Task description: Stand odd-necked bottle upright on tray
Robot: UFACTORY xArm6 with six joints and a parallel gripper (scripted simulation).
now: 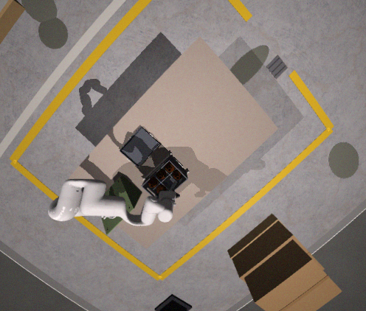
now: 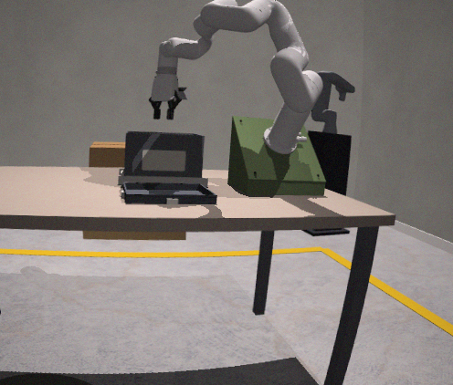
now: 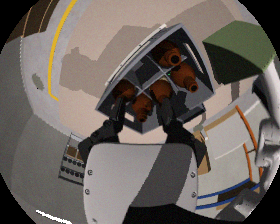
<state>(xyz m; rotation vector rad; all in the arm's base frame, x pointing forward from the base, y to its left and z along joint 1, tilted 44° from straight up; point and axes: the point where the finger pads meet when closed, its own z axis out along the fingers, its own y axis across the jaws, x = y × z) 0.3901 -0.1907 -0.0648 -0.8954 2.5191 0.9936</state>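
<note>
Right now the dark crate is 10 mm ahead of my hand, 40 mm to the left of it and 160 mm below it. From my hand the other things lie so: glass bottle (80 mm behind, 10 mm to the left, 160 mm below); flat dark tray (40 mm ahead, 340 mm to the left, 230 mm below).
</note>
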